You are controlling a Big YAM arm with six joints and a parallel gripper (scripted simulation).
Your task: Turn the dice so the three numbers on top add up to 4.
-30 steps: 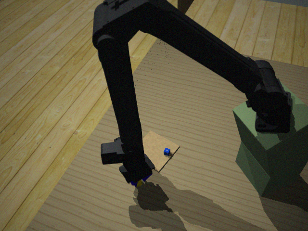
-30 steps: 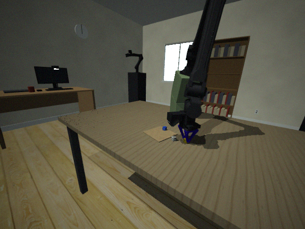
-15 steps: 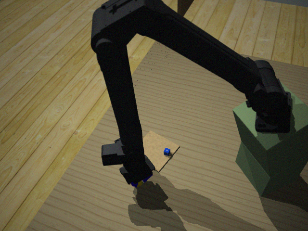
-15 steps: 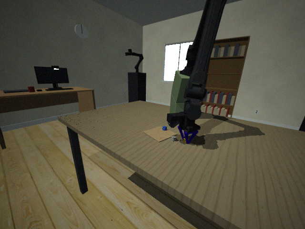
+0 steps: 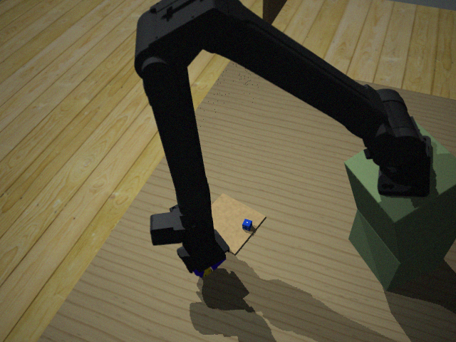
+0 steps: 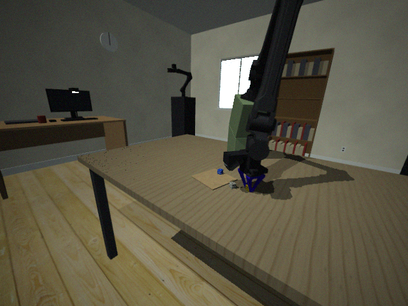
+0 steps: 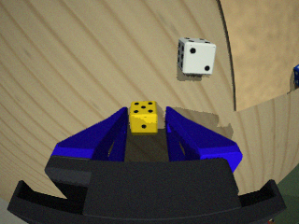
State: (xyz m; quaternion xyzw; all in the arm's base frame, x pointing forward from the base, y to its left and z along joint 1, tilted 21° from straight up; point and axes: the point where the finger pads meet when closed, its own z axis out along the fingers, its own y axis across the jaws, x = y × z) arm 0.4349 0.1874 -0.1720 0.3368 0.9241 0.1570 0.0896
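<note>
Now: hand right at the yellow die. The rest, counted from my hand: tan mat (15 cm to the right, 1 cm below); then blue die (15 cm to the right, 5 cm behind); then white die (6 cm to the right, 2 cm ahead).
</note>
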